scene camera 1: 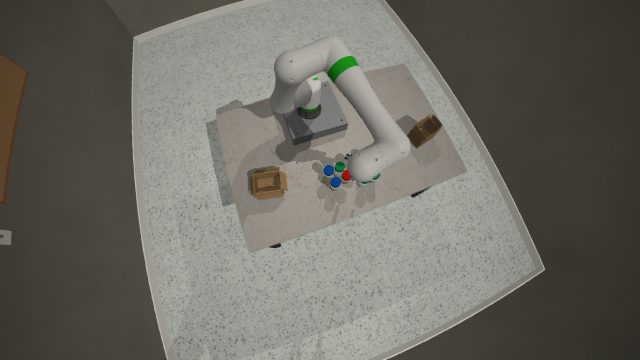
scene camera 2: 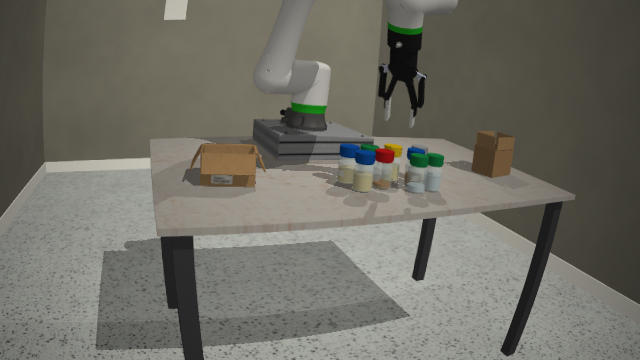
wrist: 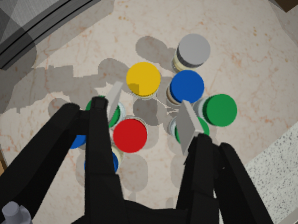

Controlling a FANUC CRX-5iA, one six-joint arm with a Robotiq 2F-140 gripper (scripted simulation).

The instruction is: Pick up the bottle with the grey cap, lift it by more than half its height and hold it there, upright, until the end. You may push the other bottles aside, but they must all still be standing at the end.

The pictures show: the gripper, a blue-capped bottle, a yellow-capped bottle and a red-capped bottle.
The gripper is seen too in the wrist view.
